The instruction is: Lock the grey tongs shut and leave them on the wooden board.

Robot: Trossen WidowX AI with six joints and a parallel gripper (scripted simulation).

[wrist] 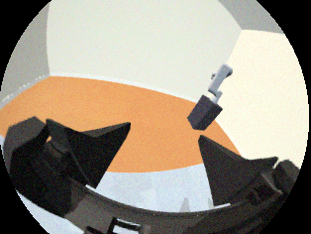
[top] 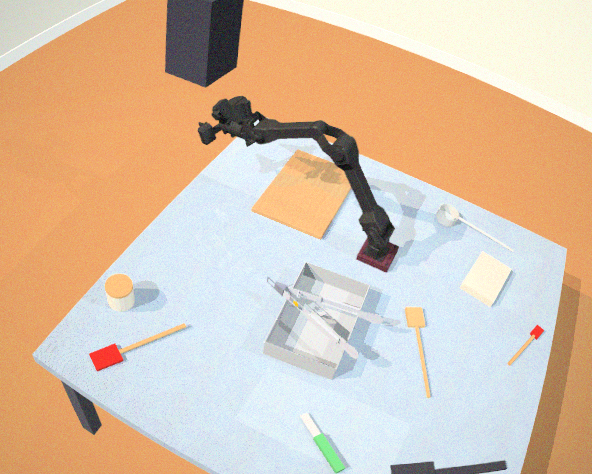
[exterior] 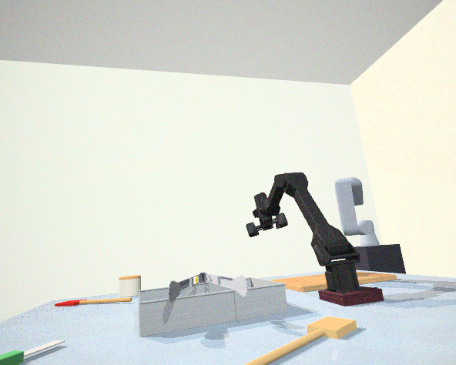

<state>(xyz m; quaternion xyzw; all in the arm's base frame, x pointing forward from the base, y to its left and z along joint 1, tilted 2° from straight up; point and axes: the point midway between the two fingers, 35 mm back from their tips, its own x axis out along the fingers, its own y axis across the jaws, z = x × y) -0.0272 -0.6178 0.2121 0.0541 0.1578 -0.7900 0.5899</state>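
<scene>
Right now the grey roasting tin is 360 mm ahead of my gripper tip, 630 mm to the left of it and 180 mm below it. From my gripper tip the other things lie so: red-headed spatula (730 mm ahead, 260 mm to the left, 210 mm below); wood-lidded jar (620 mm ahead, 140 mm to the left, 180 mm below); wooden board (90 mm behind, 350 mm to the left, 200 mm below).
</scene>
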